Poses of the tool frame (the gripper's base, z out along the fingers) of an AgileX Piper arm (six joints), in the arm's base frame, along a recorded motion.
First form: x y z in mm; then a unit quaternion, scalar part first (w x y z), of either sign.
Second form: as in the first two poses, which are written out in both.
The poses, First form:
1: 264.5, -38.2, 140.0, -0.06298, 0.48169, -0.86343, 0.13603
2: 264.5, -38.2, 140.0, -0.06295, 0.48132, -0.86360, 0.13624
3: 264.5, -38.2, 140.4, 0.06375, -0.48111, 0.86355, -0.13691
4: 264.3, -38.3, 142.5, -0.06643, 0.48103, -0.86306, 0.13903
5: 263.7, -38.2, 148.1, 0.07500, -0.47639, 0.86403, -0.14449
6: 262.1, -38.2, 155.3, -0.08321, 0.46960, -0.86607, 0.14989
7: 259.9, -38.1, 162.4, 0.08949, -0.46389, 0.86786, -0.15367
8: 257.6, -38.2, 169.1, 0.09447, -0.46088, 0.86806, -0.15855
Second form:
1: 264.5, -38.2, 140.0, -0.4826, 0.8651, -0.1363, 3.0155
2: 264.5, -38.2, 140.0, -0.4823, 0.8653, -0.1365, 3.0156
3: 264.5, -38.2, 140.4, -0.4821, 0.8653, -0.1372, 3.0140
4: 264.3, -38.3, 142.5, -0.4821, 0.8650, -0.1393, 3.0086
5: 263.7, -38.2, 148.1, -0.4777, 0.8665, -0.1449, 2.9915
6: 262.1, -38.2, 155.3, -0.4712, 0.8691, -0.1504, 2.9750
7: 259.9, -38.1, 162.4, -0.4658, 0.8714, -0.1543, 2.9624
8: 257.6, -38.2, 169.1, -0.4630, 0.8720, -0.1593, 2.9524
